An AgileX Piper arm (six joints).
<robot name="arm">
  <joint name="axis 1" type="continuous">
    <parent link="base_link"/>
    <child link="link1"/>
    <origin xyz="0 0 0.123"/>
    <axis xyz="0 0 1"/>
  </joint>
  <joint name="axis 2" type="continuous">
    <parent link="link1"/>
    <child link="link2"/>
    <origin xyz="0 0 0" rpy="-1.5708 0 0"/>
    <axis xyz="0 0 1"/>
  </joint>
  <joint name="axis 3" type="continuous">
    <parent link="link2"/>
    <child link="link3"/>
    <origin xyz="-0.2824 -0.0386 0"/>
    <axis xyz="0 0 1"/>
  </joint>
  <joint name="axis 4" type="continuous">
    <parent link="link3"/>
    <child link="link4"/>
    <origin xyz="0.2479 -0.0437 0" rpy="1.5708 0 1.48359"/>
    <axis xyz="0 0 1"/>
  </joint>
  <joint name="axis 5" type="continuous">
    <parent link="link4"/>
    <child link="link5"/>
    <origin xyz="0 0 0" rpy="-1.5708 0 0"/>
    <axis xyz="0 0 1"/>
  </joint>
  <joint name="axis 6" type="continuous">
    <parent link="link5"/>
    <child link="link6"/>
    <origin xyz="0 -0.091 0" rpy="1.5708 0 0"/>
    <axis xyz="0 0 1"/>
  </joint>
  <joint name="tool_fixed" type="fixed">
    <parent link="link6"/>
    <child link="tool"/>
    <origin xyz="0 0 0"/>
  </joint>
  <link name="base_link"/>
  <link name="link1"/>
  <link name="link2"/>
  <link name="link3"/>
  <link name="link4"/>
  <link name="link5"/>
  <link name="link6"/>
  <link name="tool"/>
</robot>
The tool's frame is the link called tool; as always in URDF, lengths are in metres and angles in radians. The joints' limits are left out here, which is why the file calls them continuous.
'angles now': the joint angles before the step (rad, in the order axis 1, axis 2, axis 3, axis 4, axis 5, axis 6). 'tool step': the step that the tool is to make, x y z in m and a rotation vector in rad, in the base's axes. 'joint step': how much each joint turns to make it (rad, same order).
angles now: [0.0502 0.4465 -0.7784 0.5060 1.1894 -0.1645]
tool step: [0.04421 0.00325 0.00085 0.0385 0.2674 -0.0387]
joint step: [0.0001 0.2294 -0.0680 0.0006 0.0647 0.1034]
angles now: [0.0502 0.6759 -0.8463 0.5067 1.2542 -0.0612]
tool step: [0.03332 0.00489 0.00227 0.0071 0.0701 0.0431]
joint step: [0.0078 0.1505 -0.0580 0.0310 -0.0037 -0.0415]
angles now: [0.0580 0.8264 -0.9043 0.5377 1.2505 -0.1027]
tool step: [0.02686 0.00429 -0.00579 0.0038 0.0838 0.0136]
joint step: [0.0141 0.1196 -0.0349 0.0089 -0.0020 0.0008]
